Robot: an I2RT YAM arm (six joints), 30 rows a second.
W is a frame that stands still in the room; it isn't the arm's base.
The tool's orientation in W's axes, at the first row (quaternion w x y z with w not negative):
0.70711 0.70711 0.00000 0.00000
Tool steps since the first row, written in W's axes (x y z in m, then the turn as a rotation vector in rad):
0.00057 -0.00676 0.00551 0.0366 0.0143 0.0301
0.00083 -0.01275 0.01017 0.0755 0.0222 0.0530
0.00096 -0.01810 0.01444 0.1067 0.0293 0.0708
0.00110 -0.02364 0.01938 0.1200 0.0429 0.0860
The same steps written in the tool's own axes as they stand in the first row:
0.00057 0.00551 0.00676 0.0366 0.0301 -0.0143
0.00083 0.01017 0.01275 0.0755 0.0530 -0.0222
0.00096 0.01444 0.01810 0.1067 0.0708 -0.0293
0.00110 0.01938 0.02364 0.1200 0.0860 -0.0429

